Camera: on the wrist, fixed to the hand. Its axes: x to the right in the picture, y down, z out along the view.
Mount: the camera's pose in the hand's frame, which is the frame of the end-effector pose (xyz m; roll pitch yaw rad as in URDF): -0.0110 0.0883 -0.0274 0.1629 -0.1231 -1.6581
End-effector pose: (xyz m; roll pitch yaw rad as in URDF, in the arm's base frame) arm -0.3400 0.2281 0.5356 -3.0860 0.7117 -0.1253
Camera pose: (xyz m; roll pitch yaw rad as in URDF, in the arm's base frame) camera -0.3449 0.1383 0.5598 -2.2751 -0.0053 1.5554
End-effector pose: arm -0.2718 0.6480 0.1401 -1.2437 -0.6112 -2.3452
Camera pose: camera -0.3009 0.6148 0.0581 1.4703 -0.8471 1.1054
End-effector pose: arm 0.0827 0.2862 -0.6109 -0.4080 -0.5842 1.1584
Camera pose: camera 0.0280 0.3363 -0.6672 0.8360 -0.3828 -0.8001
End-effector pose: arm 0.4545 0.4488 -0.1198 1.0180 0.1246 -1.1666
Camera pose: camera 0.5172 0.4793 -0.0581 -0.1458 0.8635 -3.0220
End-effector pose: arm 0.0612 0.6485 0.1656 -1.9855 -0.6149 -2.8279
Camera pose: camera 0.0127 0.6965 0.1023 2.3056 -0.7060 -0.4221
